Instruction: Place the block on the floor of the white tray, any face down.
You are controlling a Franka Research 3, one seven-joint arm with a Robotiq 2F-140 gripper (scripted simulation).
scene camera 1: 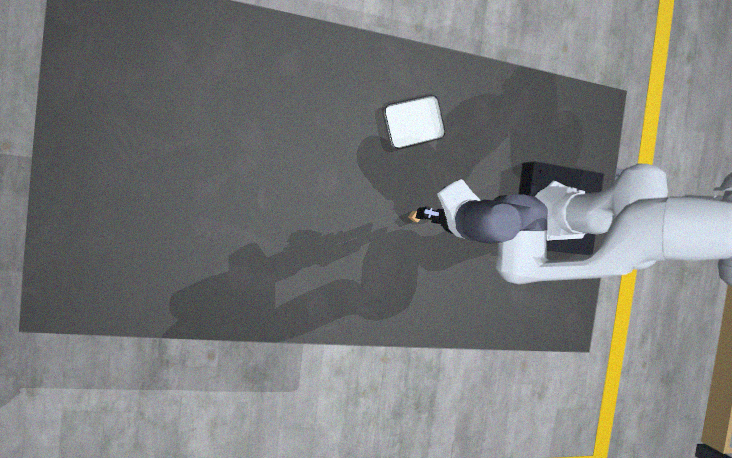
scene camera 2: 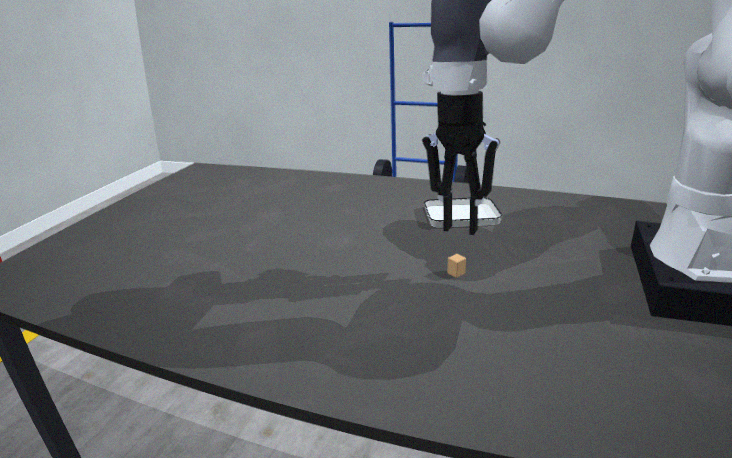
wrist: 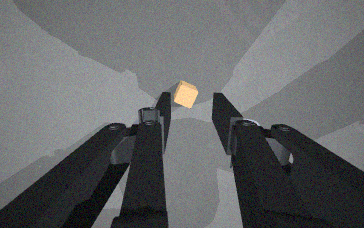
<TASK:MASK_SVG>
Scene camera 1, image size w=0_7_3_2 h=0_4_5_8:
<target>white tray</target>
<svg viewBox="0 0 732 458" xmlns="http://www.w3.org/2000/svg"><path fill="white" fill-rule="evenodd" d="M435 95L392 103L386 106L384 115L391 144L394 148L402 149L444 137L444 123L439 101Z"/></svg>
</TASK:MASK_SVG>
